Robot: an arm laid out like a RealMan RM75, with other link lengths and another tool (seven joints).
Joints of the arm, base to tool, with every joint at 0 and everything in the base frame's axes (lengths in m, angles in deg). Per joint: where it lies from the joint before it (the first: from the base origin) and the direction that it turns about. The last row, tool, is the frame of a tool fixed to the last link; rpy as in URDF.
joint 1: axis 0 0 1 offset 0 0 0.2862
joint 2: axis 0 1 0 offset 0 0 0
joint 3: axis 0 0 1 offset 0 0 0.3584
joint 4: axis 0 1 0 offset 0 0 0
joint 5: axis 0 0 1 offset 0 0 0.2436
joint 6: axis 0 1 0 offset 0 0 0
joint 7: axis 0 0 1 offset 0 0 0.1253
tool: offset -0.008 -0.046 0.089 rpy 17 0 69.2
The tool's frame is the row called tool.
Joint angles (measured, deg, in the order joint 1, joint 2, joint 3, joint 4, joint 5, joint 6, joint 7), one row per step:
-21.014 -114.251 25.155 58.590 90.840 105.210 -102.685
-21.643 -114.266 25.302 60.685 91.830 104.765 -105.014
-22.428 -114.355 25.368 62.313 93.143 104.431 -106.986
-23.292 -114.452 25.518 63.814 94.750 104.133 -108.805
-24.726 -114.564 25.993 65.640 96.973 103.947 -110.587
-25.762 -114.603 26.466 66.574 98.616 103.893 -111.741
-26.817 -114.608 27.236 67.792 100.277 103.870 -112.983
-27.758 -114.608 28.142 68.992 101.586 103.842 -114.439
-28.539 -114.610 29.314 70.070 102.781 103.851 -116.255
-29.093 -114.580 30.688 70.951 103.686 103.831 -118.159
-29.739 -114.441 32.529 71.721 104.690 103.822 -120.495
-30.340 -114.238 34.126 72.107 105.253 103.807 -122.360
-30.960 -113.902 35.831 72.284 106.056 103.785 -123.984
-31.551 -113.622 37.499 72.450 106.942 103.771 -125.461
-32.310 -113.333 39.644 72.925 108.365 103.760 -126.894
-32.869 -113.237 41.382 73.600 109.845 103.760 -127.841
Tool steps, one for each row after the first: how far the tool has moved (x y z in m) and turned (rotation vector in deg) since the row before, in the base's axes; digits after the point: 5 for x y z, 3 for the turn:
0.00561 0.00457 0.00259 -0.831 0.912 0.552
0.00519 0.00492 0.00015 -0.972 0.866 0.560
0.00496 0.00516 -0.00119 -1.112 1.074 0.599
0.00931 0.00805 -0.00300 -1.465 1.868 0.079
0.00605 0.00550 -0.00355 -1.258 1.281 0.090
0.00739 0.00548 -0.00347 -1.317 1.630 -0.086
0.00772 0.00471 -0.00323 -1.298 1.350 -0.052
0.00696 0.00347 -0.00468 -1.664 1.145 0.237
0.00582 0.00220 -0.00526 -1.764 0.917 0.401
0.00643 0.00228 -0.00700 -2.314 1.068 0.572
0.00600 0.00210 -0.00564 -1.904 0.726 0.325
0.00458 0.00216 -0.00578 -1.940 1.114 0.359
0.00394 0.00175 -0.00602 -1.845 1.229 0.366
0.00484 0.00213 -0.00732 -2.015 2.147 0.127
0.00331 0.00124 -0.00609 -1.406 2.163 -0.009

